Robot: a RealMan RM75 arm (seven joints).
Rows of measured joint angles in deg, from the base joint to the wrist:
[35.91, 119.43, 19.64, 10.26, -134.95, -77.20, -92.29]
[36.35, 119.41, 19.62, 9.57, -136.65, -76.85, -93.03]
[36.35, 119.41, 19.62, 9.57, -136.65, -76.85, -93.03]
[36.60, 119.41, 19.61, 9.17, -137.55, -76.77, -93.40]
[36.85, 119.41, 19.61, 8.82, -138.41, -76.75, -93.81]
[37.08, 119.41, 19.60, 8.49, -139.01, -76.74, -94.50]
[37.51, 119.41, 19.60, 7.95, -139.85, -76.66, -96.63]
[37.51, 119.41, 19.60, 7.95, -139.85, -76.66, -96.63]
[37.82, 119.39, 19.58, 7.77, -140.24, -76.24, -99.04]
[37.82, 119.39, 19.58, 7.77, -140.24, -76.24, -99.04]
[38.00, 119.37, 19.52, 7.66, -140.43, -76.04, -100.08]
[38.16, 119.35, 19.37, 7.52, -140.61, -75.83, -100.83]
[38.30, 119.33, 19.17, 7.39, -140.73, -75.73, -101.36]
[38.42, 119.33, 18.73, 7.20, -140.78, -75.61, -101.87]
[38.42, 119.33, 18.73, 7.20, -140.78, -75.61, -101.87]
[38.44, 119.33, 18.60, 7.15, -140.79, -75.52, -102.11]
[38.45, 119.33, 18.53, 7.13, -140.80, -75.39, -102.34]
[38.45, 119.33, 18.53, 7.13, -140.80, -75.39, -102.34]
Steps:
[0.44, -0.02, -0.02, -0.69, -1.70, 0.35, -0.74]
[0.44, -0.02, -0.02, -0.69, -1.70, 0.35, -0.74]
[0.69, -0.02, -0.03, -1.09, -2.60, 0.43, -1.11]
[0.94, -0.02, -0.03, -1.44, -3.46, 0.45, -1.52]
[1.17, -0.02, -0.04, -1.77, -4.06, 0.46, -2.21]
[1.60, -0.02, -0.04, -2.31, -4.90, 0.54, -4.34]
[1.60, -0.02, -0.04, -2.31, -4.90, 0.54, -4.34]
[1.91, -0.04, -0.06, -2.49, -5.29, 0.96, -6.75]
[1.91, -0.04, -0.06, -2.49, -5.29, 0.96, -6.75]
[2.09, -0.06, -0.12, -2.60, -5.48, 1.16, -7.79]
[2.25, -0.08, -0.27, -2.74, -5.66, 1.37, -8.54]
[2.39, -0.10, -0.47, -2.87, -5.78, 1.47, -9.07]
[2.51, -0.10, -0.91, -3.06, -5.83, 1.59, -9.58]
[2.51, -0.10, -0.91, -3.06, -5.83, 1.59, -9.58]
[2.53, -0.10, -1.04, -3.11, -5.84, 1.68, -9.82]
[2.54, -0.10, -1.11, -3.13, -5.85, 1.81, -10.05]
[2.54, -0.10, -1.11, -3.13, -5.85, 1.81, -10.05]

